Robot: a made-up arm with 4 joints. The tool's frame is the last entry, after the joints.
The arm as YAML. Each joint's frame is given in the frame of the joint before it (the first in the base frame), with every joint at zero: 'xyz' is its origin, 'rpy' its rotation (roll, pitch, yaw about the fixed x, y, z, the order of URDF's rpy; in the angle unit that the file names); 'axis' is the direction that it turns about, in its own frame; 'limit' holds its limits. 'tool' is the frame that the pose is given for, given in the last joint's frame.
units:
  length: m
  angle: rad
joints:
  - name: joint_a
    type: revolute
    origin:
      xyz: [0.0, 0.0, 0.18]
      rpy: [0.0, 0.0, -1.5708]
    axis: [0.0, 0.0, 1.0]
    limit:
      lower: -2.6
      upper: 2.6
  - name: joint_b
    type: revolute
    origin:
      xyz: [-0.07, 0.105, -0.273]
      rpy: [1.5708, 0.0, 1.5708]
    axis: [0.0, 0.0, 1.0]
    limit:
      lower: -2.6
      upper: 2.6
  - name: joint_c
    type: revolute
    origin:
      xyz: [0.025, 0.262, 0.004]
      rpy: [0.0, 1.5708, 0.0]
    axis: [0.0, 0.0, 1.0]
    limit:
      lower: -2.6
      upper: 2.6
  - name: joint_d
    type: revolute
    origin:
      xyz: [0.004, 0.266, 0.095]
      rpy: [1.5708, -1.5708, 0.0]
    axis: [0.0, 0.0, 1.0]
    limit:
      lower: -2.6
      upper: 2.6
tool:
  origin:
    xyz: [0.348, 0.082, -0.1]
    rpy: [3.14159, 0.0, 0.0]
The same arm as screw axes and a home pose.
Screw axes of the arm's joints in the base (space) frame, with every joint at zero. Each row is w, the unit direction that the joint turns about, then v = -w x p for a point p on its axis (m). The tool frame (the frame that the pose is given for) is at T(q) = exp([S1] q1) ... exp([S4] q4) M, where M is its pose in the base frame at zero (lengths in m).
S1 = (0, 0, 1, 0, 0, 0)
S2 = (0, -1, 0, -0.093, 0, -0.105)
S3 = (1, 0, 0, 0, 0.169, -0.066)
S4 = (0, 0, -1, -0.07, 0.225, 0)
M: xyz 0.573 -0.012 0.535 (m) quaternion w x y z 1 0.000002 0 0
Joint limits (deg, base to tool): -148.97..148.97 -148.97..148.97 -148.97..148.97 -148.97..148.97

